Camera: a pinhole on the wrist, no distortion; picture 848 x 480 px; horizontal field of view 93.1 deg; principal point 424.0 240.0 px. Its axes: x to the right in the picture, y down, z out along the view. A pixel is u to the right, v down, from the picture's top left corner.
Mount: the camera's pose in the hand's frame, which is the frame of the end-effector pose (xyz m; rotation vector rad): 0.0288 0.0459 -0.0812 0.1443 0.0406 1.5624
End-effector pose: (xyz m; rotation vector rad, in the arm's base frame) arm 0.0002 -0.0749 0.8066 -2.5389 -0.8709 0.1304
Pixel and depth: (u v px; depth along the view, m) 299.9 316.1 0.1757
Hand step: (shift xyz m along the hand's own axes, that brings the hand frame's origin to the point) 0.0158 -0.0198 0.0933
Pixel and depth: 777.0 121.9 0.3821
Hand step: 0.1884 0.3555 0.3062
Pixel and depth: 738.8 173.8 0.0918
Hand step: 0.0553 0.1116 0.0127
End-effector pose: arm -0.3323 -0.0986 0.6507 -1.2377 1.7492 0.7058
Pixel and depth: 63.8 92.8 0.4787
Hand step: 0.2550 -0.4145 0.3444
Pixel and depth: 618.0 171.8 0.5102
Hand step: 0.1770 0.2578 0.4303
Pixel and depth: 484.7 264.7 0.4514
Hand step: 0.0548 0.0841 0.3738
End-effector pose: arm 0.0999 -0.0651 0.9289 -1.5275 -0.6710 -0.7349
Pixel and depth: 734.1 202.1 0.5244
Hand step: 0.1433 0.4151 0.4591
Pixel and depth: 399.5 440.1 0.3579
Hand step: -0.1065 0.0008 0.2930
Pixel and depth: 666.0 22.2 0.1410
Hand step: 0.1221 0.1212 0.0551
